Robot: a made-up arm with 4 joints.
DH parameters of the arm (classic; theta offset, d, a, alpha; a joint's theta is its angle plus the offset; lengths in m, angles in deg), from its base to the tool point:
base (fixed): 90 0.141 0 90
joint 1: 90 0.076 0.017 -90
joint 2: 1.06 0 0.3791 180
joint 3: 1.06 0.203 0.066 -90
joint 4: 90 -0.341 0.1 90
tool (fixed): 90 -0.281 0 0
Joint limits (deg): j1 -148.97..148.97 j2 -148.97..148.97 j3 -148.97..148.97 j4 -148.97..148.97
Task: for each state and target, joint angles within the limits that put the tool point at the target. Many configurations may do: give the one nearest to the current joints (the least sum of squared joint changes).
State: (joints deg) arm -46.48 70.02 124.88 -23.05
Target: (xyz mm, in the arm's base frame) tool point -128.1 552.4 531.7
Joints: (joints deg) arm -58.32 35.96 146.74 -35.75
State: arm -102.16 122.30 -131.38 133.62
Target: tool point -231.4 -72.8 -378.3
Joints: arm -117.18 118.12 -148.97 98.04
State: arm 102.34 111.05 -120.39 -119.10
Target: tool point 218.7 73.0 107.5
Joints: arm 82.84 140.94 -104.92 -110.81
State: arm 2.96 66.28 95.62 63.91
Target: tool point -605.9 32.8 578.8
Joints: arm 34.26 46.61 89.93 33.27
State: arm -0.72 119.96 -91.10 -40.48
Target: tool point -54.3 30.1 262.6
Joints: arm -12.09 124.92 -92.41 -22.27
